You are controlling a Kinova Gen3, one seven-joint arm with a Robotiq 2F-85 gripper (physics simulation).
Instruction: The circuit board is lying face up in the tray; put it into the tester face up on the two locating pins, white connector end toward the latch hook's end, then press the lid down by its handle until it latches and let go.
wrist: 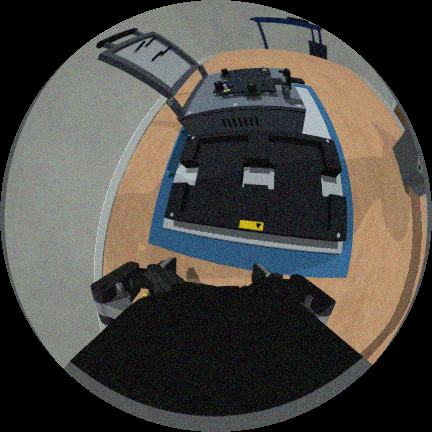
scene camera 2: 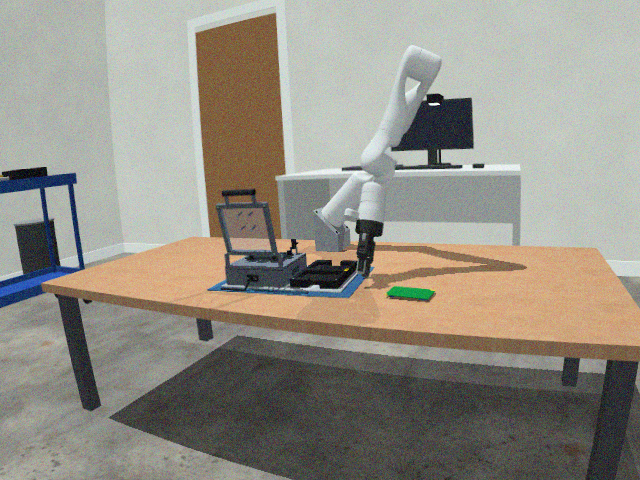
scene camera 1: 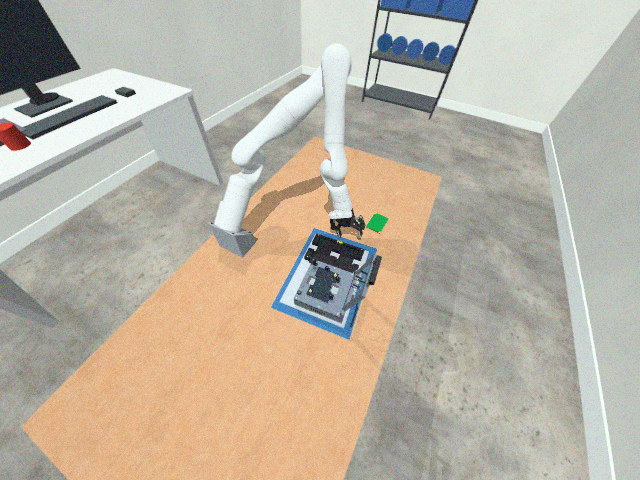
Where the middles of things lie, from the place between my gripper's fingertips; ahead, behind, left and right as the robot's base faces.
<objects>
I see the black plate with pins point(wrist: 252, 81) 28 cm to the right of my hand, 4 cm above it and 2 cm behind it. Round my hand: lid point(scene camera 2: 247, 229): 29 cm to the right, 16 cm above, 10 cm ahead.
</objects>
